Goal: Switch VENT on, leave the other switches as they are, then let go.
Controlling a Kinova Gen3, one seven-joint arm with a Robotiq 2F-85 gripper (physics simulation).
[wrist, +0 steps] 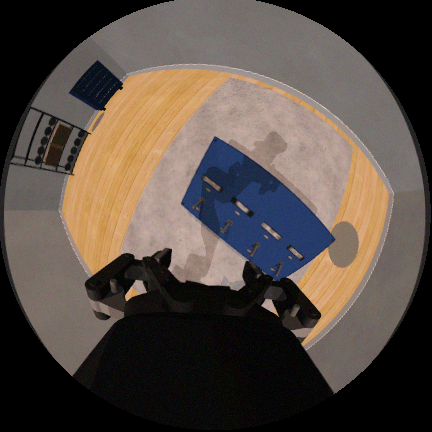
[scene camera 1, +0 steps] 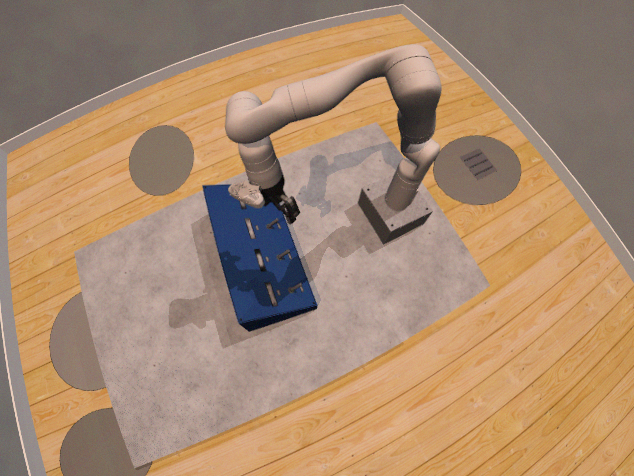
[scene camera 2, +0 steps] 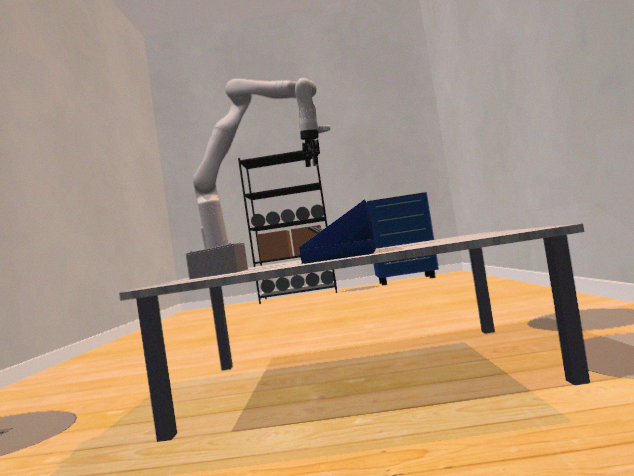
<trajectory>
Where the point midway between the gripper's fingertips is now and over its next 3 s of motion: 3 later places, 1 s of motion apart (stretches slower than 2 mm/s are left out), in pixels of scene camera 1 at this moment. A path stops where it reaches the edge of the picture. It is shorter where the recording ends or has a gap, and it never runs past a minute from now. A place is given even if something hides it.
My gripper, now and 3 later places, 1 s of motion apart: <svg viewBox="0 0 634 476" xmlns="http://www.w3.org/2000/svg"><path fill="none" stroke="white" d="M279 212L284 232L241 186L254 153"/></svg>
</trajectory>
